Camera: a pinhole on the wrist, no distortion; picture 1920 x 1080 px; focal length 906.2 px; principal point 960.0 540.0 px. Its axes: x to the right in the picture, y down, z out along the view. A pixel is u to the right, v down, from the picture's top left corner.
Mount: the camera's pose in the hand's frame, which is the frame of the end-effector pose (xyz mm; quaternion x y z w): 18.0 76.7 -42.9 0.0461 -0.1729 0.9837 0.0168
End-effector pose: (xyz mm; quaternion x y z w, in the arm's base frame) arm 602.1 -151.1 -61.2 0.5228 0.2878 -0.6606 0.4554
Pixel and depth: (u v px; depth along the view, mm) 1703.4 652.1 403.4
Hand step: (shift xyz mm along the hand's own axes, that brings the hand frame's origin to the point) -279.5 -102.4 349.7
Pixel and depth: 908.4 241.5 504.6
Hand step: 97.6 60.0 482.9
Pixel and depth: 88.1 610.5 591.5
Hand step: 632.3 -178.4 440.2
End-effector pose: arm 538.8 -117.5 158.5 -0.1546 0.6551 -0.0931 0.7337
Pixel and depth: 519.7 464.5 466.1
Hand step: 284.8 -50.0 384.6
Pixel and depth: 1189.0 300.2 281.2
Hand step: -25.2 51.7 252.3
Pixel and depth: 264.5 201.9 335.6
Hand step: 309.0 75.3 288.7
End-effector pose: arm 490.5 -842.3 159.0 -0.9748 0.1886 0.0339 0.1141
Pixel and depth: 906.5 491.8 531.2
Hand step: 95.7 -78.8 460.8
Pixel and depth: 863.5 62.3 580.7
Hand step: 143.8 164.8 598.3
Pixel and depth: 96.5 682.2 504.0
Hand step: 534.8 -178.1 355.7
